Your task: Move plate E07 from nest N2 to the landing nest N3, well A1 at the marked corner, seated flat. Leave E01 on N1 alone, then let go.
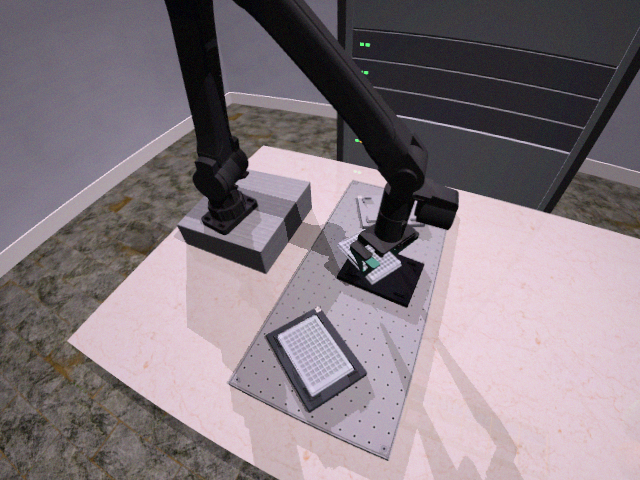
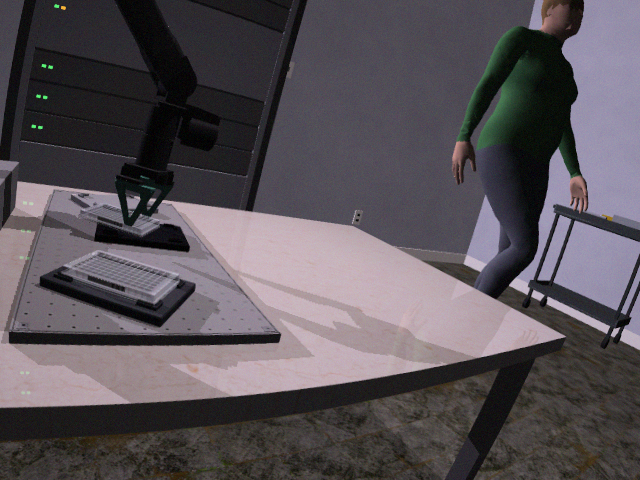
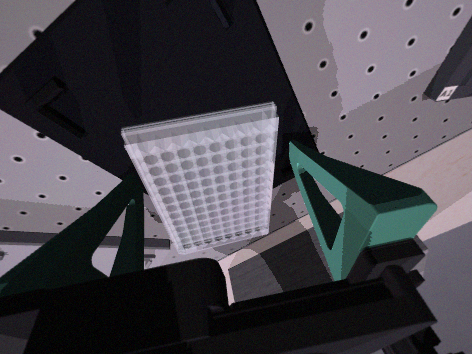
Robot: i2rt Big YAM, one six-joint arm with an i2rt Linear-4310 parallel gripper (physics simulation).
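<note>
Plate E07 (image 1: 385,269) (image 2: 110,214) (image 3: 206,175) is a clear well plate. It lies askew on the black nest N2 (image 1: 403,289) (image 2: 165,237) (image 3: 190,57) and overhangs its edge. My gripper (image 1: 374,258) (image 2: 135,219) (image 3: 213,164) is open and low over the plate, with one green finger on each long side. I cannot tell whether the fingers touch it. The pale landing nest N3 (image 1: 364,207) lies just behind, partly hidden by the arm. Plate E01 (image 1: 314,353) (image 2: 121,276) sits flat in nest N1 (image 1: 310,400) (image 2: 103,305) at the near end.
All the nests stand on a grey perforated breadboard (image 1: 361,330) (image 2: 227,314) on the pale table. The arm's grey base block (image 1: 269,207) is to the left. A server rack (image 1: 465,77) stands behind. A person (image 2: 522,129) stands by a cart (image 2: 594,258) beside the table.
</note>
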